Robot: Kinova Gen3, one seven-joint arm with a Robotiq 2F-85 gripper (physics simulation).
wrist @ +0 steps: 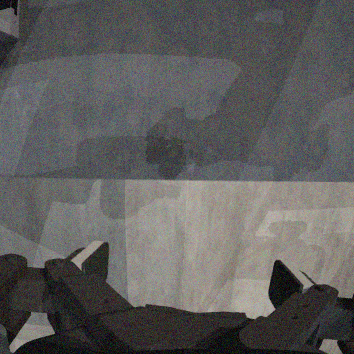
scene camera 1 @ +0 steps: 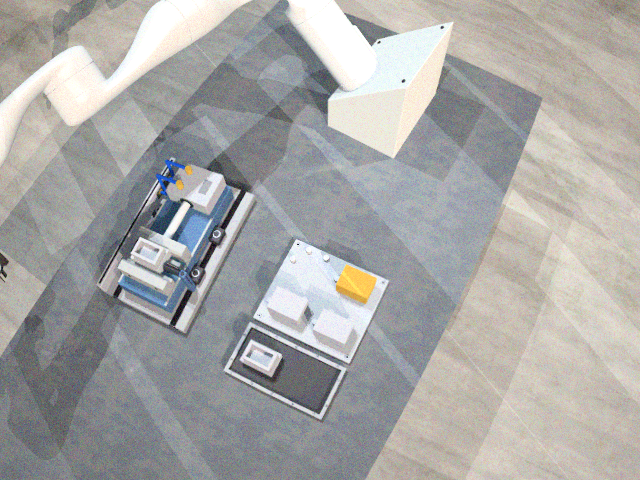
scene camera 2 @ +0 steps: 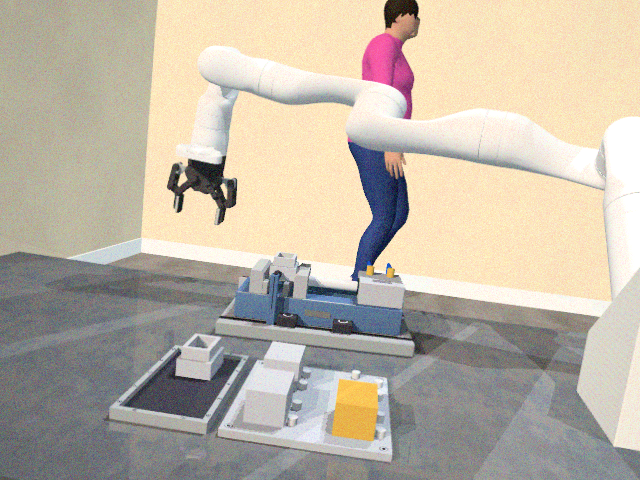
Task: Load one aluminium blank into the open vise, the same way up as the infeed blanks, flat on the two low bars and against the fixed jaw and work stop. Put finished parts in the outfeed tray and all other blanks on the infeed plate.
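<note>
My gripper [scene camera 2: 199, 212] [wrist: 190, 270] is open and empty, high above and left of the vise [scene camera 1: 196, 227] [scene camera 2: 356, 312] in the second scene view. A pale part [scene camera 1: 147, 262] [scene camera 2: 285, 262] with a pocket on top sits between the vise jaws; its underside is hidden. Another pocketed part [scene camera 1: 261, 357] [scene camera 2: 200, 356] lies in the outfeed tray [scene camera 1: 273, 393] [scene camera 2: 155, 419], pocket up. Two plain grey blanks, one nearer the vise [scene camera 1: 287, 305] [scene camera 2: 285, 355] and one farther [scene camera 1: 333, 328] [scene camera 2: 267, 397], stand on the infeed plate [scene camera 1: 310, 281] [scene camera 2: 310, 429]. An orange-yellow block [scene camera 1: 355, 284] [scene camera 2: 355, 408] stands there too.
A person in a pink top [scene camera 2: 385, 62] stands behind the vise, partly hidden by the arm. White pegs rise from the plate. Two blue-and-yellow fittings stand on the vise's end block [scene camera 1: 206, 193] [scene camera 2: 379, 294]. The arm's pale base block [scene camera 1: 367, 116] [scene camera 2: 610, 377] is at the right.
</note>
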